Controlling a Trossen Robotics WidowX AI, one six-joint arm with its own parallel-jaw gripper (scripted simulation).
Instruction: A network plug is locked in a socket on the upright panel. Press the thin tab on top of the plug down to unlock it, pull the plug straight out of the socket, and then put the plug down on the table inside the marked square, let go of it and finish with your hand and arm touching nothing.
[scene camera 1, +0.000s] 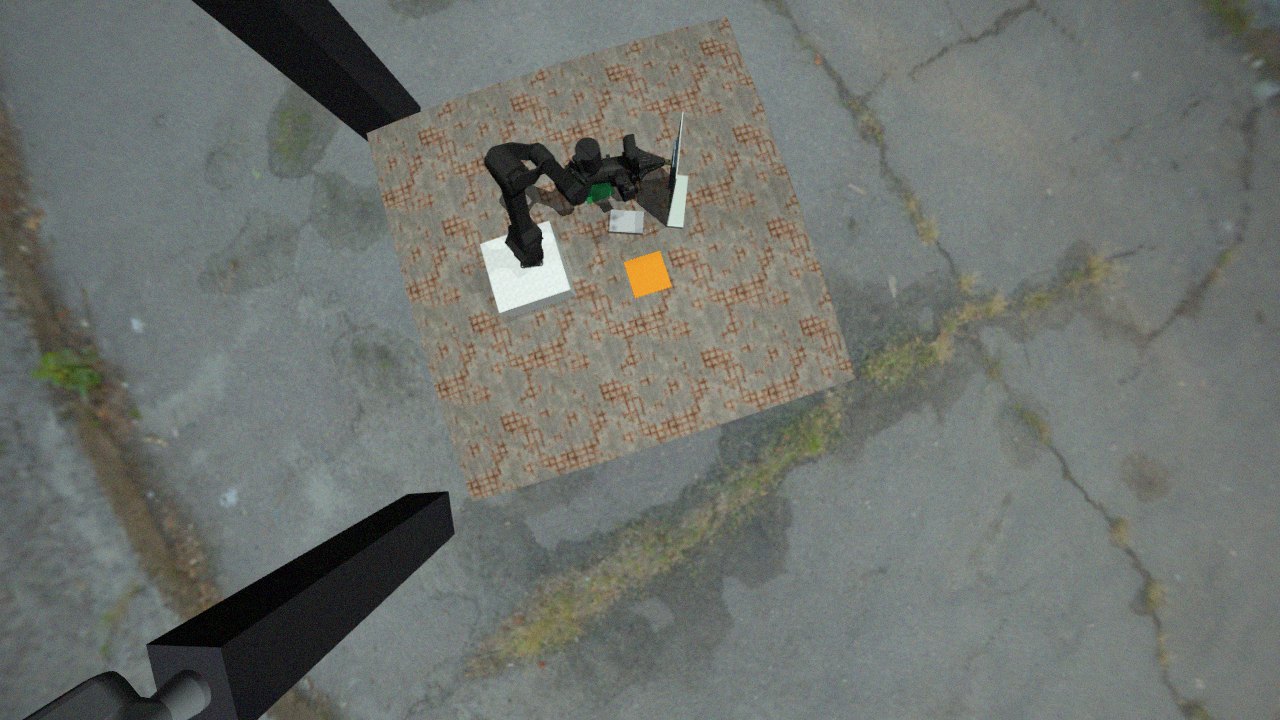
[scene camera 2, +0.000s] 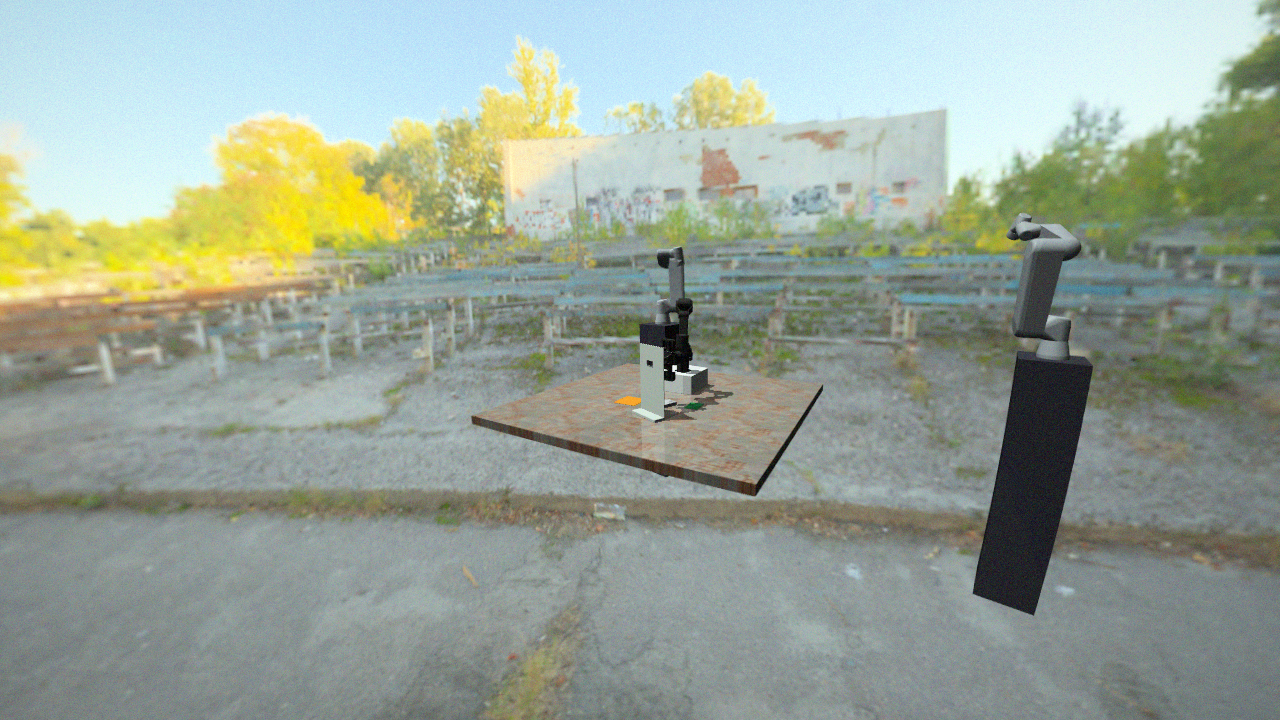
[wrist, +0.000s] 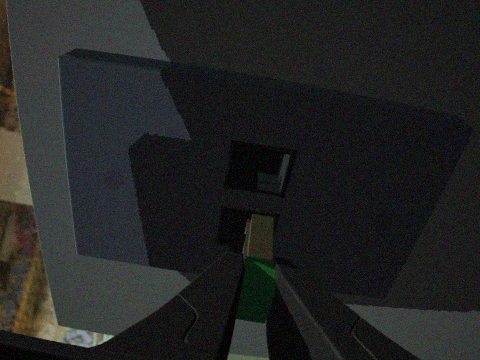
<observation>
I see my gripper (scene camera 1: 664, 161), a green network plug (wrist: 259, 284), a grey block (scene camera 1: 621, 222) and an upright panel (scene camera 2: 652, 408).
My gripper also shows in the wrist view (wrist: 254, 269). The upright panel is seen too in scene camera 1 (scene camera 1: 678, 184) and in the wrist view (wrist: 148, 139). Scene camera 2 does not show the green network plug, which is hidden by the upright panel. The wrist view does not show the grey block: it is out of frame.
</observation>
